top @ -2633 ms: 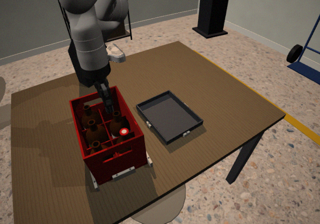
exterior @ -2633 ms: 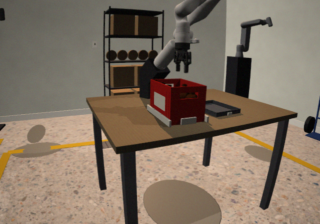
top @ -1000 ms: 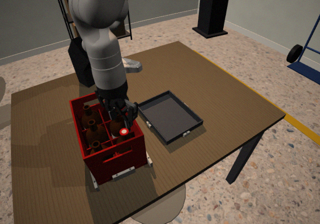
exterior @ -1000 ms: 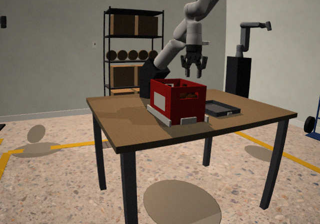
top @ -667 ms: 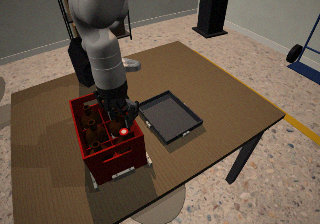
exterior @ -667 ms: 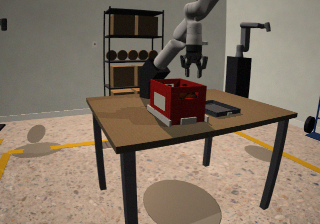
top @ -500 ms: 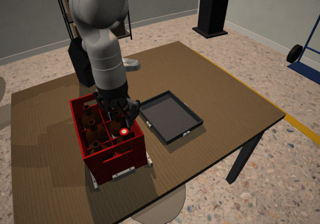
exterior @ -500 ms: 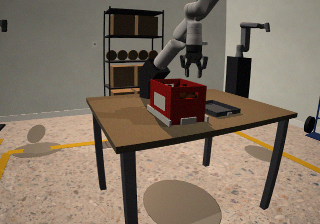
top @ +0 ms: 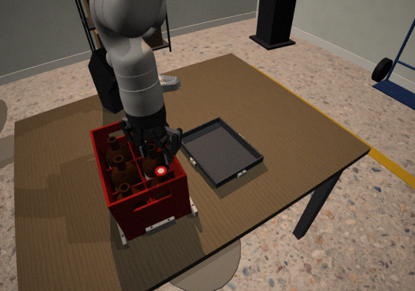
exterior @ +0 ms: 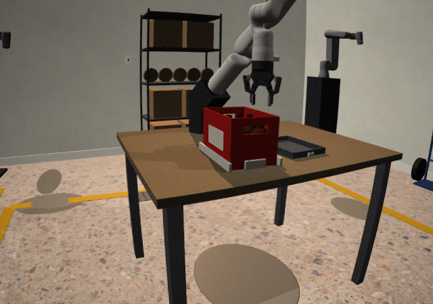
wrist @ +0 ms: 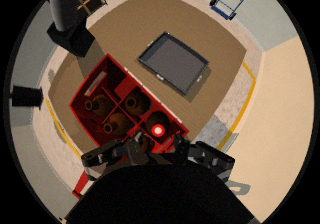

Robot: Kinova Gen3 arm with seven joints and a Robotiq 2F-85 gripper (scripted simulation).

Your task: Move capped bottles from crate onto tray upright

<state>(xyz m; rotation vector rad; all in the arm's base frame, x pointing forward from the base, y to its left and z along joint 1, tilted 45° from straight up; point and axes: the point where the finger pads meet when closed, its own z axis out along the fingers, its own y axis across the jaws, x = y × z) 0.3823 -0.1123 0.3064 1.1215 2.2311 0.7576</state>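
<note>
Right now my hand is 14 cm above the glass bottle. From my hand the other things lie so: red crate 14 cm below, 9 cm behind, 5 cm to the right; dark grey tray 22 cm to the left, 21 cm below, 13 cm behind.
</note>
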